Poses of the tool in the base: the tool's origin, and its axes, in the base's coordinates. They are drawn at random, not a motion.
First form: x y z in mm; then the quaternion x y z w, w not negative.
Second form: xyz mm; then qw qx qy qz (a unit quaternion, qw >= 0). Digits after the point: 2 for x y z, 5 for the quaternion.
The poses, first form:
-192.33, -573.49, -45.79, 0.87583, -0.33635, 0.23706, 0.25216
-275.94, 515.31, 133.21, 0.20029, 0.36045, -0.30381, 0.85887
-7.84, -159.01, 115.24, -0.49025, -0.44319, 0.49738, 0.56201
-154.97, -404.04, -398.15, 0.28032, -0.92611, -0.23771, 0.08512
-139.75, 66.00, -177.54, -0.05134, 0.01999, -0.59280, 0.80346
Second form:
-192.33, -573.49, -45.79, 0.25216, 0.87583, -0.33635, 0.23706
-275.94, 515.31, 133.21, 0.85887, 0.20029, 0.36045, -0.30381
-7.84, -159.01, 115.24, 0.56201, -0.49025, -0.44319, 0.49738
-154.97, -404.04, -398.15, 0.08512, 0.28032, -0.92611, -0.23771
-139.75, 66.00, -177.54, 0.80346, -0.05134, 0.01999, -0.59280

